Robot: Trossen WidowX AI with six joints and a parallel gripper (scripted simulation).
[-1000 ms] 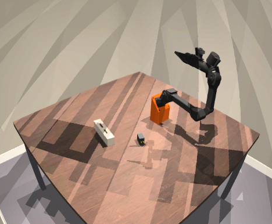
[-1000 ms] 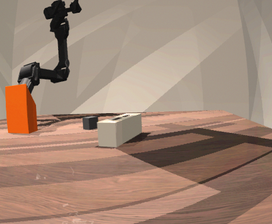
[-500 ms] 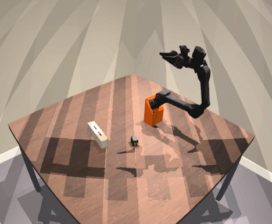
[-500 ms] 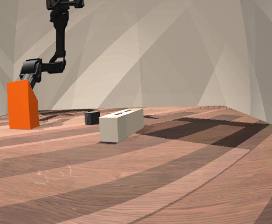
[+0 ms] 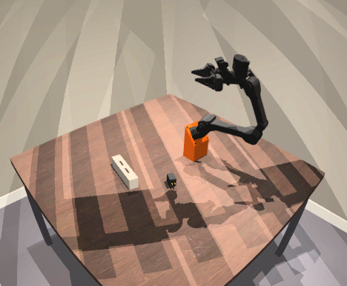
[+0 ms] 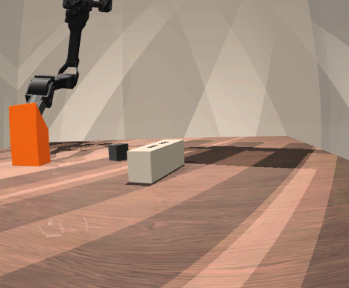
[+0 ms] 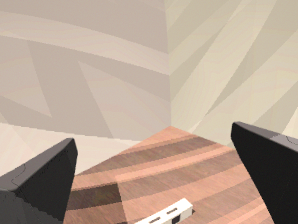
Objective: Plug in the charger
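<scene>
My gripper tip is 49 cm above the charger and 7 cm short of it.
</scene>
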